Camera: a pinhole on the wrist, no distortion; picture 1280 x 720 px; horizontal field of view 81.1 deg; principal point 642.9 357.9 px. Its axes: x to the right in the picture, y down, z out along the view. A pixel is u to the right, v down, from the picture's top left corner.
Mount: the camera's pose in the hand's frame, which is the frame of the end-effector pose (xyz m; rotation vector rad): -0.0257 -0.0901 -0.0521 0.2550 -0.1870 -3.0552
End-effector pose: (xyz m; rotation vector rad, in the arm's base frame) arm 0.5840 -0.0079 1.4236 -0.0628 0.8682 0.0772
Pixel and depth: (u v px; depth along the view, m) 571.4 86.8 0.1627
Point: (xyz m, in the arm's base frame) 0.6360 -0.0125 1.5214
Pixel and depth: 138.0 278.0 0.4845
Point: 1.0714 0.0843 1.5632
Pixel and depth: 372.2 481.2 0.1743
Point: 0.6987 -0.0891 1.5045
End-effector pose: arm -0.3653 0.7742 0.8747 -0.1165 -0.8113 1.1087
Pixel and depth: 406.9 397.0 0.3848
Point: -0.5367 0.6686 1.1639
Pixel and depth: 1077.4 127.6 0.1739
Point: -0.4376 0.6030 0.8719
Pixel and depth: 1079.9 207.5 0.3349
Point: -0.5689 0.4719 0.8975
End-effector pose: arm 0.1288 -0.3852 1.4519 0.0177 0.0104 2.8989
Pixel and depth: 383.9 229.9 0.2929
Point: 0.1107 -0.3800 1.6967
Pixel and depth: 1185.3 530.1 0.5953
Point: 0.7080 -0.3269 1.9228
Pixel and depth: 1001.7 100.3 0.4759
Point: 0.4378 -0.5706 1.8053
